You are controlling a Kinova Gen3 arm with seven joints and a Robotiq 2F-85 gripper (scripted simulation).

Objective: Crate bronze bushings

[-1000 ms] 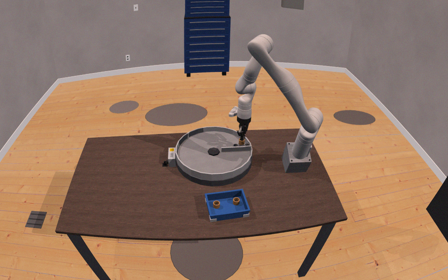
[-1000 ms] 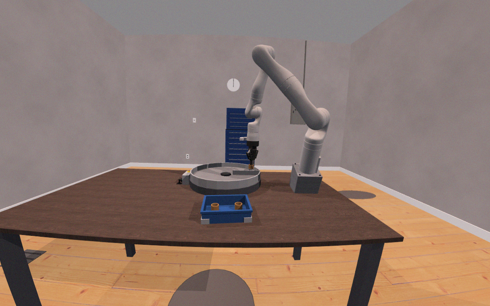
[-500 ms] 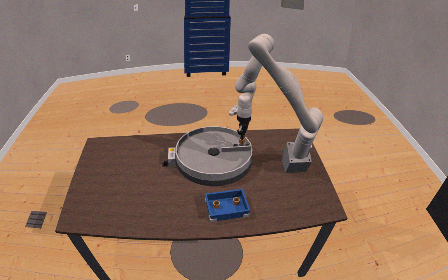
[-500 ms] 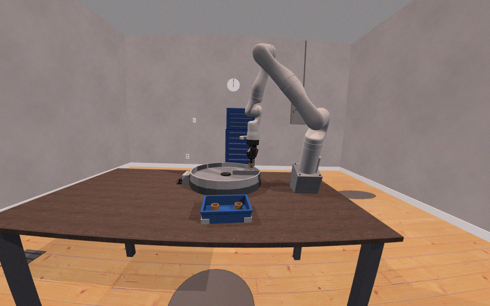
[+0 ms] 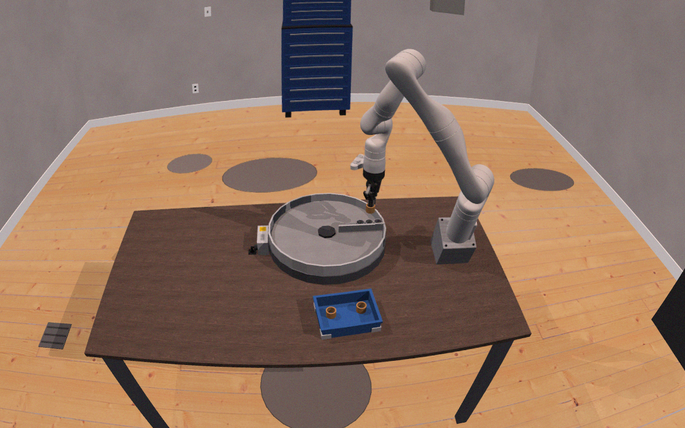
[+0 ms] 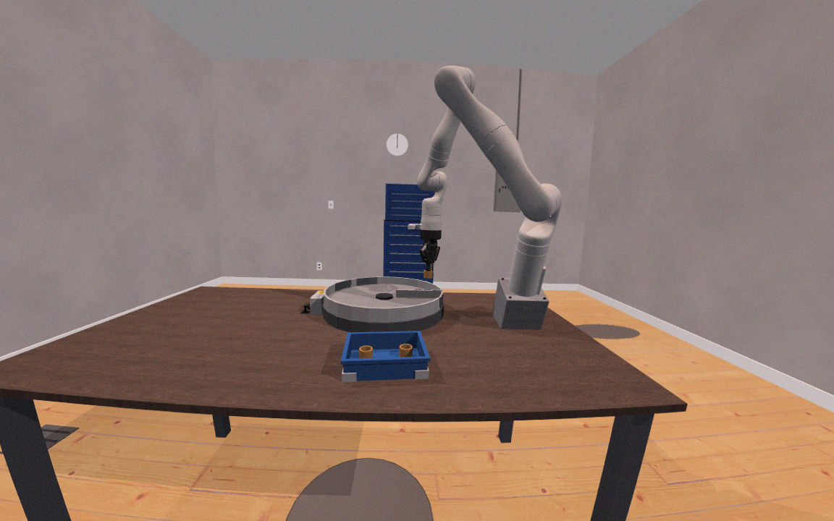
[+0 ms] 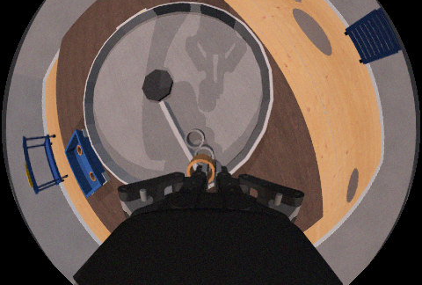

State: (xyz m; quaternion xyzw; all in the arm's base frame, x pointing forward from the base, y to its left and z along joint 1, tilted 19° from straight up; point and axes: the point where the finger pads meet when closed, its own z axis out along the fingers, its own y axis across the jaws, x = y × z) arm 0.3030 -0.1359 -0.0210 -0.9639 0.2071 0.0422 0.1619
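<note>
The blue crate is 42 cm to the left of my hand, 13 cm below it and 9 cm ahead of it. From my hand the other things lie so: round grey turning table 16 cm ahead, 11 cm below, 5 cm to the left.
</note>
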